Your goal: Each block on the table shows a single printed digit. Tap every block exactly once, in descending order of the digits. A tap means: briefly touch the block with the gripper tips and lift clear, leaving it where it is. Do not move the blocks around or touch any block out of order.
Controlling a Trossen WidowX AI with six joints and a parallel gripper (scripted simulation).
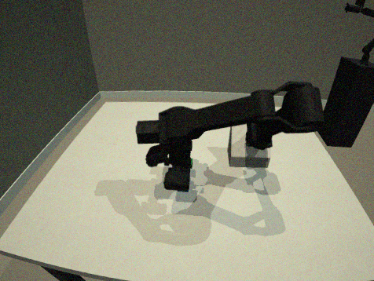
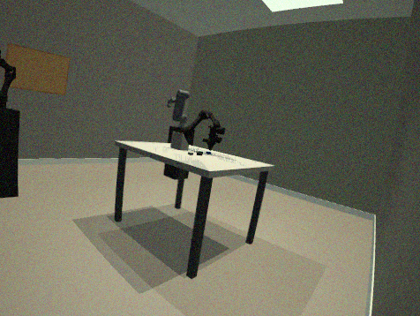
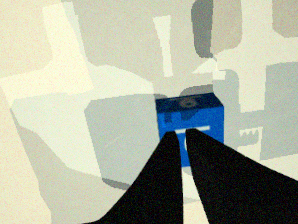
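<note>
The blue block lies 1 cm behind my gripper tip, 1 cm to the right of it and 2 cm below it. Also, from my gripper tip: black block marked 7 (6 cm ahead, 19 cm to the right, 2 cm below); green block (1 cm behind, 11 cm to the right, 2 cm below).
</note>
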